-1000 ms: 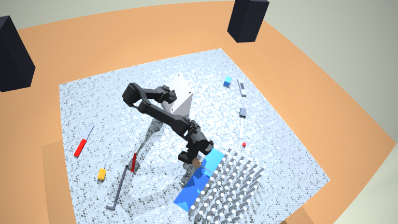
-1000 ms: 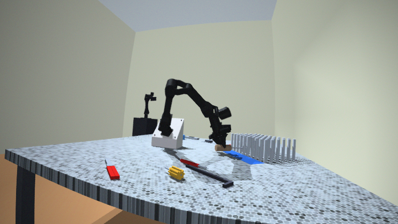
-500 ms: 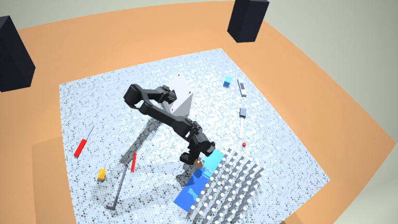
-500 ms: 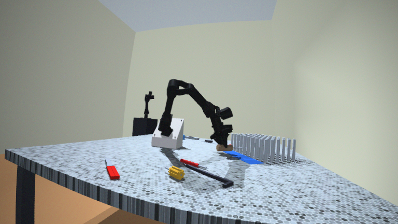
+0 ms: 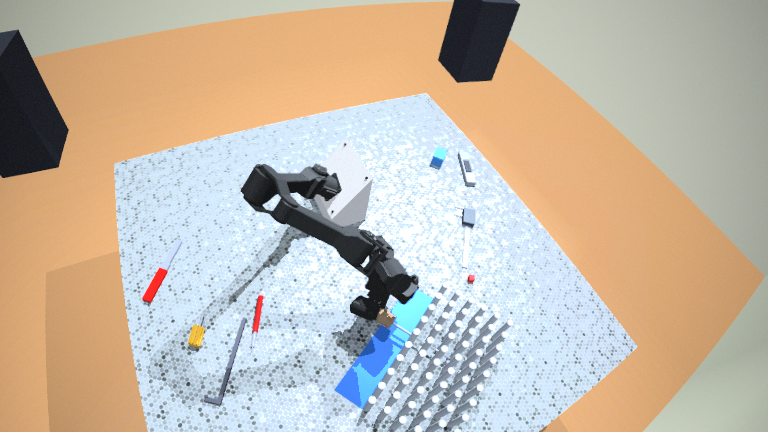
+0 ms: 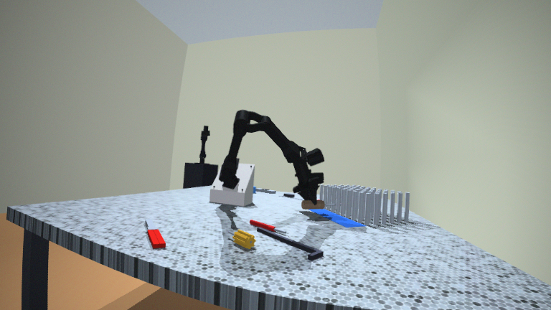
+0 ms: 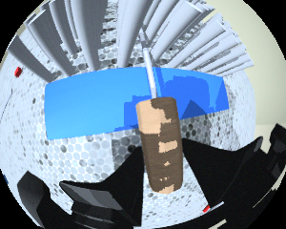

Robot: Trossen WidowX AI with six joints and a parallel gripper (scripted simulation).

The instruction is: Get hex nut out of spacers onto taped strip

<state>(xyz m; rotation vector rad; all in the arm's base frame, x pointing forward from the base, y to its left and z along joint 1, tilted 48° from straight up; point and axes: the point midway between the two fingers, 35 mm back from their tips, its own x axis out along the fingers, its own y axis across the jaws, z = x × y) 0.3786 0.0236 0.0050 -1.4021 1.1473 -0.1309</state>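
Right now my gripper tip is 70 mm short of the blue taped strip, 10 mm to the right of it and 30 mm above it. Also, from my gripper tip: hook tool (80 mm ahead, 60 mm to the left); red cube (30 mm behind, 310 mm to the left, 30 mm below); hex nut (170 mm ahead, 130 mm to the left, 30 mm below).
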